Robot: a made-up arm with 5 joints.
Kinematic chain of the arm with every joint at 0, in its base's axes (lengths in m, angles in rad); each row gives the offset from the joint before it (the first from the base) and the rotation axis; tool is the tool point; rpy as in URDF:
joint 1: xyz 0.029 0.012 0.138 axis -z
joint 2: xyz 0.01 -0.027 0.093 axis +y
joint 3: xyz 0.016 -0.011 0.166 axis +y
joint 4: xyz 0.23 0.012 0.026 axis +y
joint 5: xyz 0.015 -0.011 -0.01 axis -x
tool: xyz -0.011 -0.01 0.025 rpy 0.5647 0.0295 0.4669
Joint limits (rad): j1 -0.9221..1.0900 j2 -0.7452..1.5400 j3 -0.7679..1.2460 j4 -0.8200..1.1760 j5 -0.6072..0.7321
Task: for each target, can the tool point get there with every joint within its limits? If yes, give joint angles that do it. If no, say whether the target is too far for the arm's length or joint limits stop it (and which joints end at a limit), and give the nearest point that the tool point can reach.
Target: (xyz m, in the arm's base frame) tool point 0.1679 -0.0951 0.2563
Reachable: yes | joints 0.4467 -0.2785 1.0881 -0.0789 0.3965
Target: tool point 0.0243 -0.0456 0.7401
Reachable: no: too far | nearest point 0.0250 -0.0366 0.6291 | short by 0.111 m
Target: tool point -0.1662 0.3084 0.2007
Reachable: no: joint limits stop it (at a limit: joint 1, joint 2, joint 3, joint 4) | nearest point -0.0246 0.0351 0.1071 | short by 0.322 m
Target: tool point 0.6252 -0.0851 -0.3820
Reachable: no: too far | nearest point 0.3466 -0.0397 0.0166 | short by 0.488 m
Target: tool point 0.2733 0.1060 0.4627
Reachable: yes | joints -0.5690 -0.0212 -0.1154 0.6768 -0.2303
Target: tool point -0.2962 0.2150 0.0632
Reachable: no: joint limits stop it (at a limit: joint 1, joint 2, joint 3, joint 4) | nearest point -0.0356 0.0262 0.1096 | short by 0.325 m
